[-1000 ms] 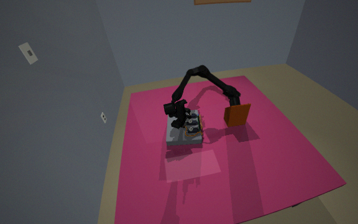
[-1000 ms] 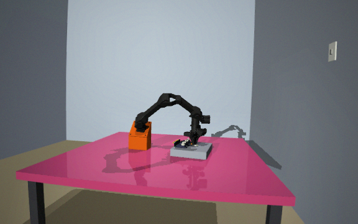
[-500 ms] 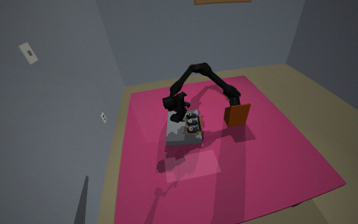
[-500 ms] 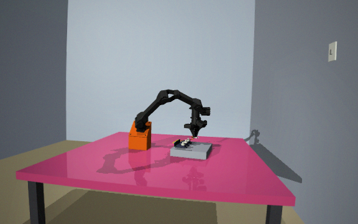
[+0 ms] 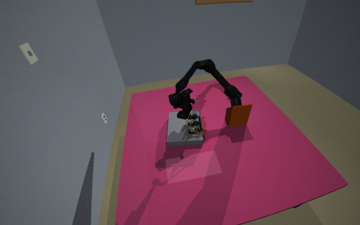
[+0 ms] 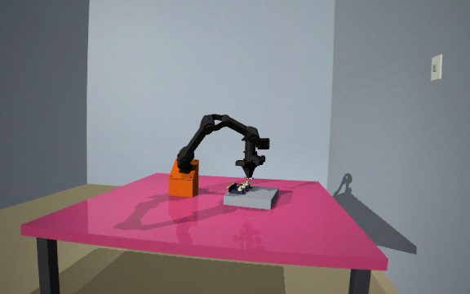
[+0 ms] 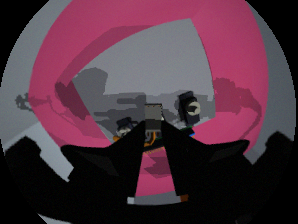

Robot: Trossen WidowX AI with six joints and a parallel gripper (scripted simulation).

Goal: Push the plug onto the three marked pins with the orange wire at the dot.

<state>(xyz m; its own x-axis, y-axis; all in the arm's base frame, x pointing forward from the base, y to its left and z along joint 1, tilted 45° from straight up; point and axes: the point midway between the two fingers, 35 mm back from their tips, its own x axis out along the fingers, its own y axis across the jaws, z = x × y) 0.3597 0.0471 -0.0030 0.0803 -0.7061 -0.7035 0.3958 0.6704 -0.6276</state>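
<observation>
My gripper tip is now 9 cm past the blue band, 6 cm to the left of it and 5 cm above it. From my gripper tip the other things lie so: grey printed holder: 10 cm below, 7 cm ahead.
</observation>
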